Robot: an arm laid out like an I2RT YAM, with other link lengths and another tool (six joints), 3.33 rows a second.
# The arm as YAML. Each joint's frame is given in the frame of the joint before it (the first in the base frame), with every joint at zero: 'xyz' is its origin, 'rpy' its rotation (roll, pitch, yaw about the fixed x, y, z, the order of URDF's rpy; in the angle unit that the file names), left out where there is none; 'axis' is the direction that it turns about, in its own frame. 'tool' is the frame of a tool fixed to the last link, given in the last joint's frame.
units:
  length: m
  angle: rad
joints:
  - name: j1
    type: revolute
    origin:
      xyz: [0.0, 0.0, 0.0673]
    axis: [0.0, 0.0, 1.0]
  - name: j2
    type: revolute
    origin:
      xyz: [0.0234, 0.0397, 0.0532]
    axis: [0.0, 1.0, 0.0]
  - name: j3
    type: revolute
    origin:
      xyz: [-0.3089, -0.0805, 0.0]
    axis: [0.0, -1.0, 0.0]
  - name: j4
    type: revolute
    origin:
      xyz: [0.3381, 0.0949, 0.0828]
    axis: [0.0, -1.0, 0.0]
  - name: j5
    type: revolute
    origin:
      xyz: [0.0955, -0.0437, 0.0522]
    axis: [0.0, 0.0, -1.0]
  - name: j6
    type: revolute
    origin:
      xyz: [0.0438, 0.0, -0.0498]
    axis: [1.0, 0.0, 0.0]
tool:
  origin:
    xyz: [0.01, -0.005, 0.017]
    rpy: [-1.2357, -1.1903, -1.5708]
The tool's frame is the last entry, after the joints.
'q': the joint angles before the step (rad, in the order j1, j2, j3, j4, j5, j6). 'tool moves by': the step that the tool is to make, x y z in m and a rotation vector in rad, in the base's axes. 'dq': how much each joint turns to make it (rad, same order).
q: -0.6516, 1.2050, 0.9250, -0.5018, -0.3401, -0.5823
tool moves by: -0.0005, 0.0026, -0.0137, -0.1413, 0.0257, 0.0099
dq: 0.0127, -0.0157, -0.0585, 0.0797, 0.0908, -0.0949
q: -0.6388, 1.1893, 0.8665, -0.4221, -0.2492, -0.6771
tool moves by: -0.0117, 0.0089, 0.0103, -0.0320, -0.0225, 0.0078
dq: 0.0002, -0.0647, -0.0234, -0.0077, 0.0025, -0.0147
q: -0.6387, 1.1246, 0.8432, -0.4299, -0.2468, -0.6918
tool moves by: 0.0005, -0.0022, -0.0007, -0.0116, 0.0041, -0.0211
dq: -0.0006, 0.0036, -0.0006, 0.0089, 0.0232, 0.0045
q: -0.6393, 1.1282, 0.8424, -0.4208, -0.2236, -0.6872
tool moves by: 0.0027, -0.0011, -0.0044, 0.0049, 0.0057, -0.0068
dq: 0.0033, 0.0126, -0.0025, 0.0092, 0.0073, 0.0072
